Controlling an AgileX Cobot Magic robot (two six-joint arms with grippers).
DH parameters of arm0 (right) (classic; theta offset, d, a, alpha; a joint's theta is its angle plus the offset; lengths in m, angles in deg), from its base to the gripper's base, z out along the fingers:
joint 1: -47.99 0.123 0 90
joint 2: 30.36 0 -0.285 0
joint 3: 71.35 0 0.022 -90
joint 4: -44.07 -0.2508 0 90
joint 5: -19.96 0 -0.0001 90
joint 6: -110.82 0.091 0 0
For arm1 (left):
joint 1: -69.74 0.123 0 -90
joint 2: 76.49 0 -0.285 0
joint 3: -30.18 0 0.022 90
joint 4: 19.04 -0.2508 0 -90
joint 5: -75.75 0 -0.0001 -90
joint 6: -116.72 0.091 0 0
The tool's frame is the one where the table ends.
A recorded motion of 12 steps. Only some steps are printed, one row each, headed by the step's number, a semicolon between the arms.
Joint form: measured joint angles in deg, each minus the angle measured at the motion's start. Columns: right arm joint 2, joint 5, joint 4, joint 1, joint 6, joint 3; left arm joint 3, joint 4, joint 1, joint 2, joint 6, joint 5.
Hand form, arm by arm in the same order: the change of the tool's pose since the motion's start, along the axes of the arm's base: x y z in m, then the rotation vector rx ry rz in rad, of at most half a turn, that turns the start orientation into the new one. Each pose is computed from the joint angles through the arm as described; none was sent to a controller.
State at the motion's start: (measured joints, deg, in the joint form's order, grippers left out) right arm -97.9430 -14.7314 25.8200 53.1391 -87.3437 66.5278; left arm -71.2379 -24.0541 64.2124 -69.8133 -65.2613 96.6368
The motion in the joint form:
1: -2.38 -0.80 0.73 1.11 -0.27 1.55; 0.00 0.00 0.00 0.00 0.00 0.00
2: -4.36 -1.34 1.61 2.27 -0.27 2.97; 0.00 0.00 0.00 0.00 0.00 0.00
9: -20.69 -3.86 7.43 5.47 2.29 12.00; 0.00 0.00 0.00 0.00 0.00 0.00
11: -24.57 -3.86 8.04 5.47 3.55 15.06; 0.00 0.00 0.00 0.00 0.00 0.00
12: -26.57 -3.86 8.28 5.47 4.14 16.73; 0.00 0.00 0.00 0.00 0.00 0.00
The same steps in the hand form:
1: 0.0072 0.0042 -0.0009 -0.0158 0.0255 0.0315; 0.0000 0.0000 0.0000 0.0000 0.0000 0.0000
2: 0.0136 0.0084 -0.0012 -0.0314 0.0426 0.0598; 0.0000 0.0000 0.0000 0.0000 0.0000 0.0000
9: 0.0657 0.0250 -0.0259 -0.1215 0.2082 0.1292; 0.0000 0.0000 0.0000 0.0000 0.0000 0.0000
11: 0.0821 0.0275 -0.0299 -0.1227 0.2257 0.1149; 0.0000 0.0000 0.0000 0.0000 0.0000 0.0000
12: 0.0909 0.0289 -0.0320 -0.1225 0.2330 0.1079; 0.0000 0.0000 0.0000 0.0000 0.0000 0.0000

